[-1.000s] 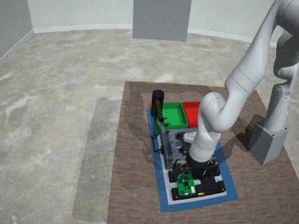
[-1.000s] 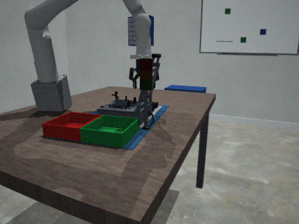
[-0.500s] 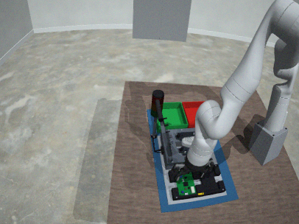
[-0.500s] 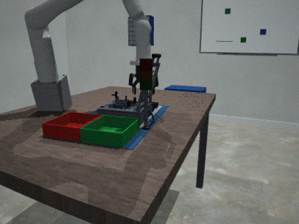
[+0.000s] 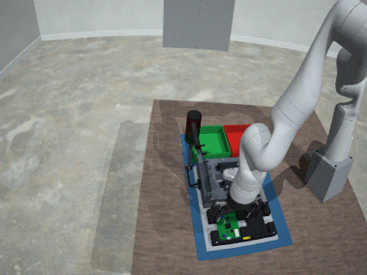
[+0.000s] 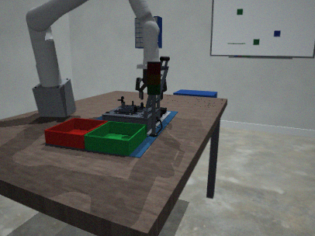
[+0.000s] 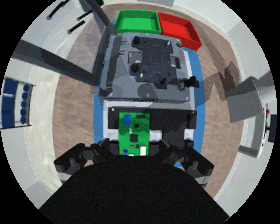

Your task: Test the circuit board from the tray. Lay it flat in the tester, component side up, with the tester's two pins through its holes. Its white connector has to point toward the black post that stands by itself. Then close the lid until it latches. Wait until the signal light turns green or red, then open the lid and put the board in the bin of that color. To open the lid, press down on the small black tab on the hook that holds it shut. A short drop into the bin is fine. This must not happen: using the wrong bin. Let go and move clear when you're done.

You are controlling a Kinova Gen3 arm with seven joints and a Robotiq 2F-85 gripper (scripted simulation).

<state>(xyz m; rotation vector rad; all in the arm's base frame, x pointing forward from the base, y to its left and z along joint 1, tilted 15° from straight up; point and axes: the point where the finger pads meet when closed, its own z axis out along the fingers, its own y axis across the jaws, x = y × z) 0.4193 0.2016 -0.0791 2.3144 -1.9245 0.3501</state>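
The green circuit board is 6 cm below my hand. Round my hand: clear lid: 11 cm ahead, 15 cm to the right, 10 cm above; red bin: 8 cm behind, 39 cm to the right, 7 cm below; green bin: 7 cm ahead, 36 cm to the right, 7 cm below.
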